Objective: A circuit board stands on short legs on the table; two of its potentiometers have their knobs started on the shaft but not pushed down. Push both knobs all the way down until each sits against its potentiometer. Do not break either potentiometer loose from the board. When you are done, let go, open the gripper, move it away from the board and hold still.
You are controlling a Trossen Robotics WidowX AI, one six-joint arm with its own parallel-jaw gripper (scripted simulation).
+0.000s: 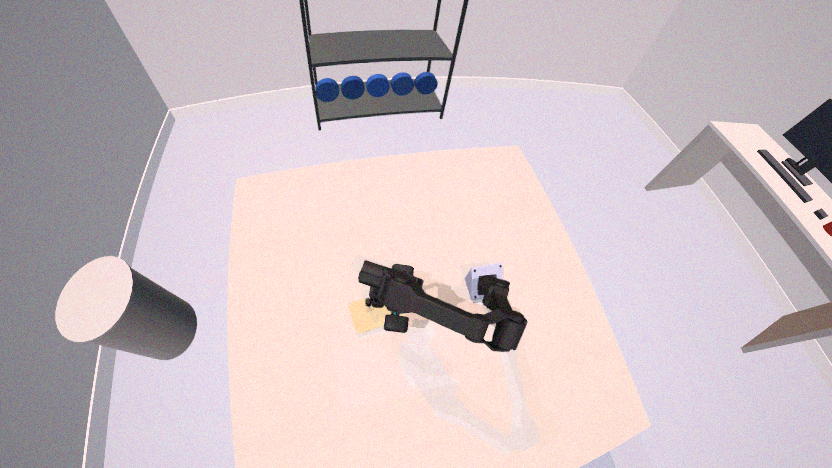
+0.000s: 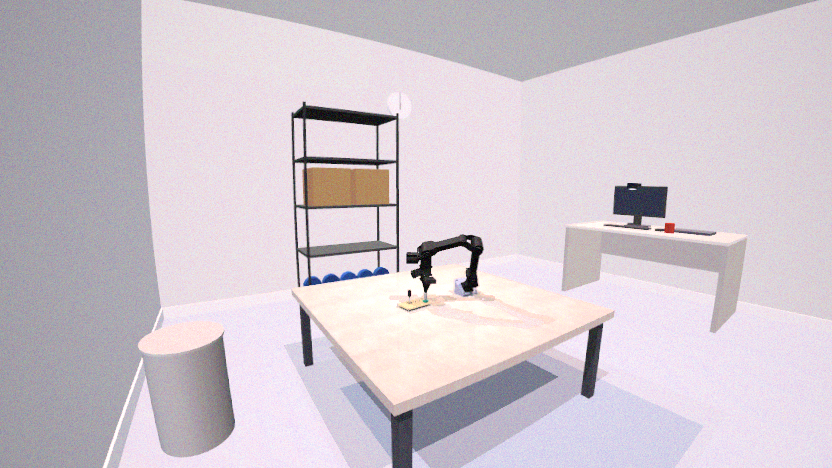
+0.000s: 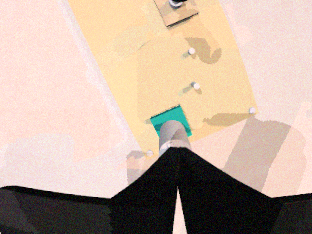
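I can see my gripper (image 1: 397, 306) in the scene, and image 3 gives me a view of the gripper too (image 3: 177, 155).
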